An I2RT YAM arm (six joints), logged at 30 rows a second.
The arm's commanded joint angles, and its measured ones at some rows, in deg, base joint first. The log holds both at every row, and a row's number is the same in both.
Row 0, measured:
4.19, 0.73, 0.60, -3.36, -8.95, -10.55
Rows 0 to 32, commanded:
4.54, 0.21, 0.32, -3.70, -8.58, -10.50
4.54, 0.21, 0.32, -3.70, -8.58, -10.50
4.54, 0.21, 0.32, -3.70, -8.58, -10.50
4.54, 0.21, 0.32, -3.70, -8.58, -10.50
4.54, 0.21, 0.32, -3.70, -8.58, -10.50
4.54, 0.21, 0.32, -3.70, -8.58, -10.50
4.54, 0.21, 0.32, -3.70, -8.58, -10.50
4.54, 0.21, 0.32, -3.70, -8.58, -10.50
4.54, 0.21, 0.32, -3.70, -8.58, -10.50
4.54, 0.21, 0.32, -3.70, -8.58, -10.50
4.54, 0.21, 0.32, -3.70, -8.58, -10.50
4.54, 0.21, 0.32, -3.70, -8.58, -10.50
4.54, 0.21, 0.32, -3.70, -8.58, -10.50
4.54, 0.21, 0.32, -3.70, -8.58, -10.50
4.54, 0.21, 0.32, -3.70, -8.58, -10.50
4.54, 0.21, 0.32, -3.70, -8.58, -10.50
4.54, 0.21, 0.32, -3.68, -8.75, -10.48
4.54, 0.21, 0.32, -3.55, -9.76, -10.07
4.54, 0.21, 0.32, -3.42, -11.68, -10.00
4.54, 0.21, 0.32, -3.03, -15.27, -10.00
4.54, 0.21, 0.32, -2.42, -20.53, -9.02
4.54, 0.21, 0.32, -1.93, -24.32, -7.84
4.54, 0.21, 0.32, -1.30, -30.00, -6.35
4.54, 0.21, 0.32, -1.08, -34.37, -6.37
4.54, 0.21, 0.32, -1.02, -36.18, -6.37
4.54, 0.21, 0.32, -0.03, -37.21, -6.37
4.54, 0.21, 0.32, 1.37, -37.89, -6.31
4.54, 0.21, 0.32, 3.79, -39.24, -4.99
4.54, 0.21, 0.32, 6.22, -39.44, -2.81
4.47, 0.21, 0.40, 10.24, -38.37, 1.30
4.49, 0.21, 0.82, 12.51, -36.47, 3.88
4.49, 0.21, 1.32, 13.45, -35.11, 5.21
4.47, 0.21, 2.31, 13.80, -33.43, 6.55
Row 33, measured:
4.19, 0.64, 0.78, 12.73, -33.89, -1.30
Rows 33 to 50, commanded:
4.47, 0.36, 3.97, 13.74, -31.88, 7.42
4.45, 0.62, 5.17, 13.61, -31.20, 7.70
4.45, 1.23, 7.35, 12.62, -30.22, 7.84
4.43, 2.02, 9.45, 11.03, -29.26, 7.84
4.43, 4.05, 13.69, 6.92, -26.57, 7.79
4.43, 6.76, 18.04, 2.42, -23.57, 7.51
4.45, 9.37, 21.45, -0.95, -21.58, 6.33
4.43, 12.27, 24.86, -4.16, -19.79, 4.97
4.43, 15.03, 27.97, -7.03, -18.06, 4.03
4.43, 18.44, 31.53, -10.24, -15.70, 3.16
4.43, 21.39, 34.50, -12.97, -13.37, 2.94
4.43, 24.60, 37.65, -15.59, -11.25, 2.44
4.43, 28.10, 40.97, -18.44, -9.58, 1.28
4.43, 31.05, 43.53, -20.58, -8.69, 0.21
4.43, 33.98, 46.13, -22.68, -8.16, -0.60
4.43, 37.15, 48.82, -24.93, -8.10, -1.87
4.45, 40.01, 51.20, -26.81, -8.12, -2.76
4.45, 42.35, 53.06, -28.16, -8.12, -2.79
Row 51, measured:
4.19, 35.40, 47.07, -25.12, -12.60, 0.82
